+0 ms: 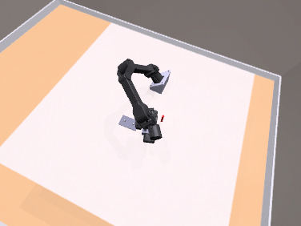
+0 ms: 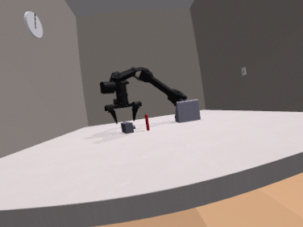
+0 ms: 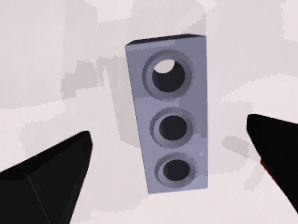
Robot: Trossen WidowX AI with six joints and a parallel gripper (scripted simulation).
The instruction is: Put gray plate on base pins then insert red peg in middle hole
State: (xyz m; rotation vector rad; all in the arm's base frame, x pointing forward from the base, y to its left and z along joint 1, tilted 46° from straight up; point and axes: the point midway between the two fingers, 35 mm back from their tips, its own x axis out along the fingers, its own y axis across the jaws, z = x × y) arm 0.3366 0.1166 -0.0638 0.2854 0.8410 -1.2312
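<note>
The gray plate is 1 cm below my gripper tip. From my gripper tip the other things lie so: red peg 11 cm behind, 3 cm to the left, 1 cm below; gray base 15 cm to the right, 4 cm below, 1 cm ahead.
</note>
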